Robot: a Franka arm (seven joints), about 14 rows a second.
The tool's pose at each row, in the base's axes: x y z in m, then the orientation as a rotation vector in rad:
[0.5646, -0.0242, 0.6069, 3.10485, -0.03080, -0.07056]
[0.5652, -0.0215, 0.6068, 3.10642, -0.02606, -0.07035]
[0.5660, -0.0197, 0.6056, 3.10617, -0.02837, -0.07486]
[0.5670, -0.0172, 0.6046, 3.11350, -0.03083, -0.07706]
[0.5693, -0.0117, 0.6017, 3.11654, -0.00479, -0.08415]
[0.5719, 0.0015, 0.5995, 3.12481, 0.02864, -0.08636]
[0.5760, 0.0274, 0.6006, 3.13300, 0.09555, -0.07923]
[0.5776, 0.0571, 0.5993, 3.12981, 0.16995, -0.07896]
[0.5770, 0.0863, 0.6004, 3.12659, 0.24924, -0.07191]
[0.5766, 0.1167, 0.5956, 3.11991, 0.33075, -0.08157]
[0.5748, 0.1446, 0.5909, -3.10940, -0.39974, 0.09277]
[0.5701, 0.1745, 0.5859, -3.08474, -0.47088, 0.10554]
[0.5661, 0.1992, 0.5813, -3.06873, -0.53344, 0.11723]
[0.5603, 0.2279, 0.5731, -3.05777, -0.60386, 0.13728]
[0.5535, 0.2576, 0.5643, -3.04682, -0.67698, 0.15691]
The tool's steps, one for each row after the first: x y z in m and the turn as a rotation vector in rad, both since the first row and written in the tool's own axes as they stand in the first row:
[0.0005, -0.0027, 0.0000, 0.00145, 0.00020, -0.00309]
[0.0014, -0.0046, 0.0011, 0.00133, -0.00273, -0.00165]
[0.0024, -0.0071, 0.0019, 0.00876, -0.00413, -0.00031]
[0.0047, -0.0128, 0.0045, 0.01140, -0.00836, -0.01717]
[0.0071, -0.0261, 0.0061, 0.01936, -0.00933, -0.03878]
[0.0106, -0.0520, 0.0039, 0.02775, -0.00397, -0.08152]
[0.0116, -0.0818, 0.0041, 0.02661, -0.00300, -0.12900]
[0.0104, -0.1109, 0.0020, 0.02738, 0.00234, -0.17954]
[0.0096, -0.1414, 0.0058, 0.02720, -0.00300, -0.23177]
[0.0074, -0.1694, 0.0095, 0.03444, -0.00961, -0.27652]
[0.0023, -0.1994, 0.0137, 0.04737, -0.01756, -0.32417]
[-0.0020, -0.2242, 0.0176, 0.05163, -0.02472, -0.36561]
[-0.0080, -0.2530, 0.0250, 0.04748, -0.03699, -0.41136]
[-0.0150, -0.2829, 0.0331, 0.04094, -0.04893, -0.45863]

